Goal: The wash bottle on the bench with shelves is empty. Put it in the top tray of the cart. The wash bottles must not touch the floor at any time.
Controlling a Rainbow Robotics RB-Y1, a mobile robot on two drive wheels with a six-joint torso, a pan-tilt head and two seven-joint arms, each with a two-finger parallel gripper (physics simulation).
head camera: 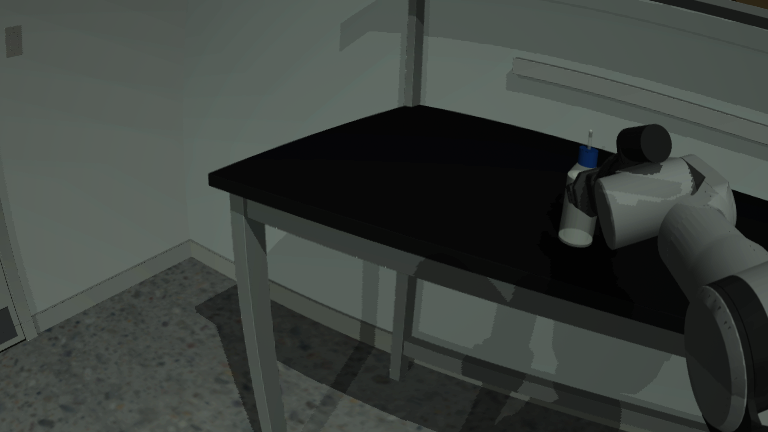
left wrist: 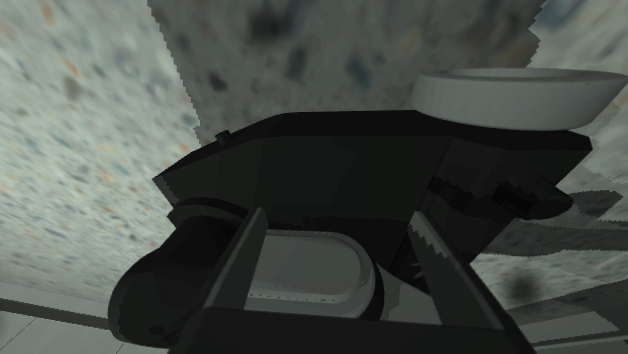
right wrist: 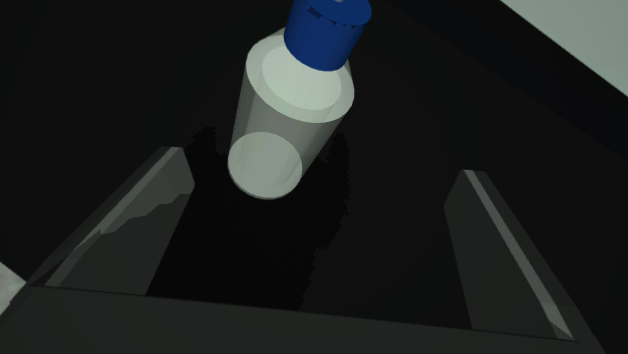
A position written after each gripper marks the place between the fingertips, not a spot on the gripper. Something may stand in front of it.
Labels:
left gripper: left wrist 335,218; not seen in the head camera view (out of frame); not seen in the right wrist view (out of frame)
right gripper: head camera 603,183; right wrist 317,176; not seen in the left wrist view (out of frame)

